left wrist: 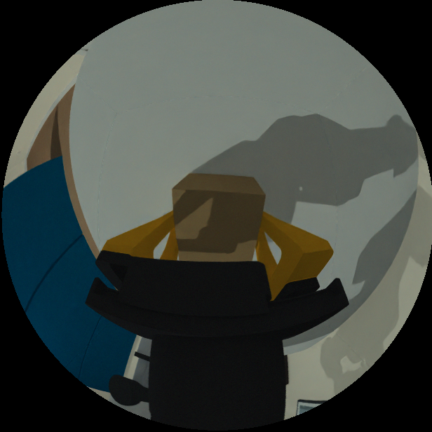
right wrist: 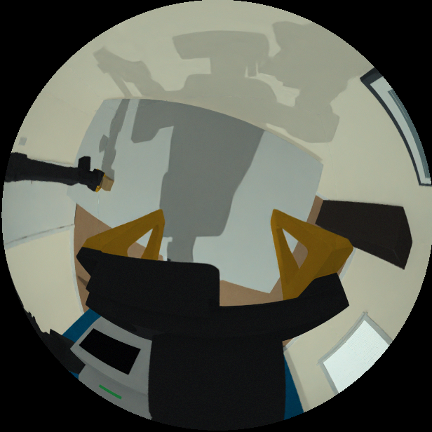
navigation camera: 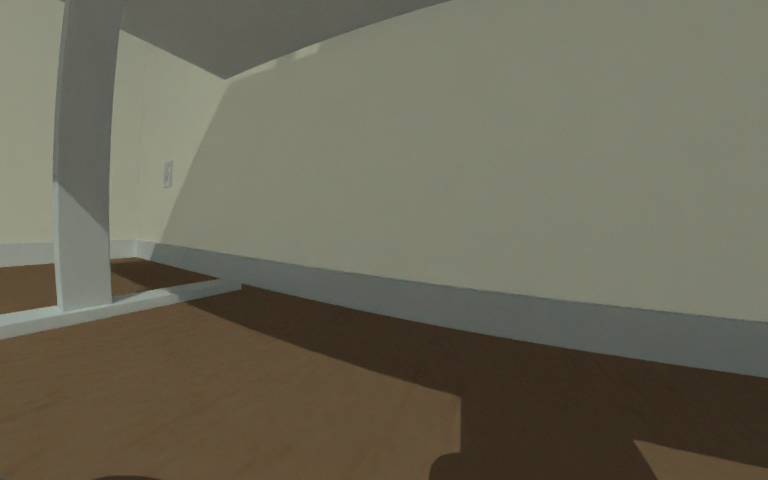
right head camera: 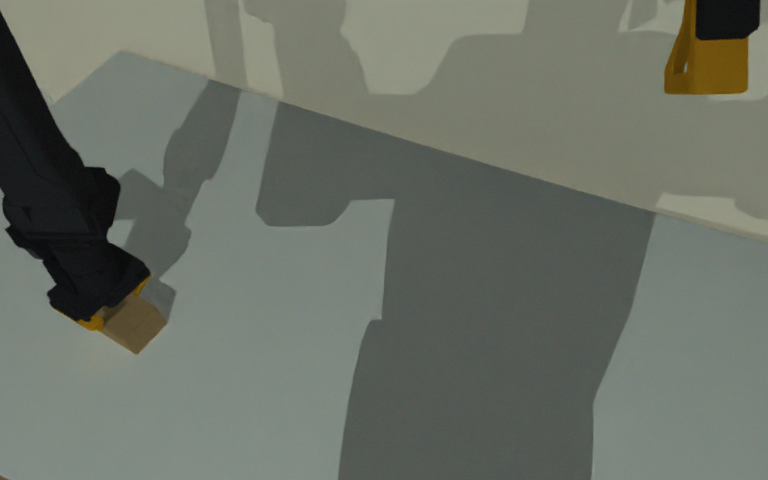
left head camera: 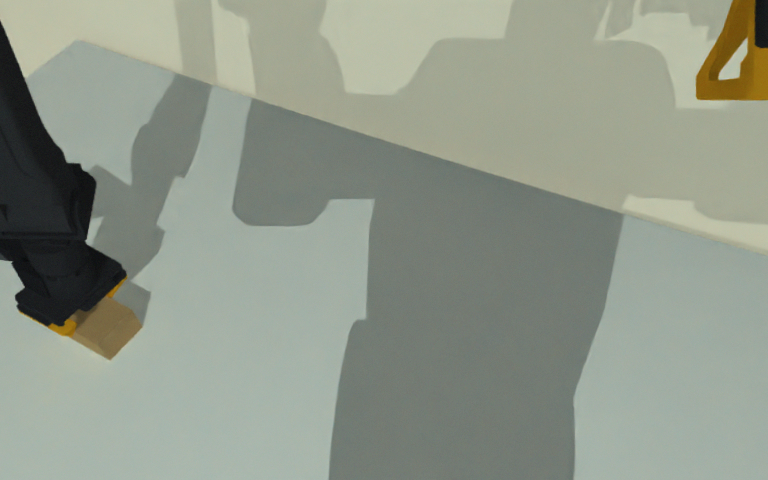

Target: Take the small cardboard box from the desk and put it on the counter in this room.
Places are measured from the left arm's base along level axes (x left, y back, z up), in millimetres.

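Pixels of known places: left gripper, fingertip midpoint: [right head camera: 115, 312] [left head camera: 86, 316]; right gripper, fingertip midpoint: [right head camera: 767, 78].
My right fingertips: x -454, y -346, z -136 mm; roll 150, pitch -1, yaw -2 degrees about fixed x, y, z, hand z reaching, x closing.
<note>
For each thing: its top centre in the pictures, then the offset to it from my right fingertips. "spot": a spot on its surface instead. Level surfaces: height alone.
- small cardboard box at its top centre: [left head camera: 89, 312] [right head camera: 116, 309] dx +609, dy -144, dz -503 mm
- light grey desk at its surface level: dz -554 mm
- desk's leg at a spot on its surface: [navigation camera: 84, 169] spot: dx +822, dy -411, dz -972 mm
The small cardboard box [left head camera: 109, 331] [right head camera: 135, 325] [left wrist: 220, 225] [right wrist: 108, 183] is plain brown. It is at or just above the light grey desk [left head camera: 226, 367] [right head camera: 254, 367] [left wrist: 200, 60] [right wrist: 280, 175]; whether its underside touches is hidden. My left gripper [left head camera: 93, 310] [right head camera: 118, 305] [left wrist: 216, 213] is shut on the box, with one yellow finger against each side. My right gripper [right wrist: 217, 215] is open and empty, high above and away from the box. Its yellow finger [left head camera: 724, 89] [right head camera: 706, 73] shows at the upper right in both head camera views. The counter cannot be made out.
The pale wall [left head camera: 368, 50] [navigation camera: 453, 169] runs behind the desk. In the navigation camera, the desk's leg [navigation camera: 84, 169] stands at the left on a floor bar [navigation camera: 141, 302]. A dark block-shaped object [right wrist: 367, 225] is right of the desk in the right wrist view.
</note>
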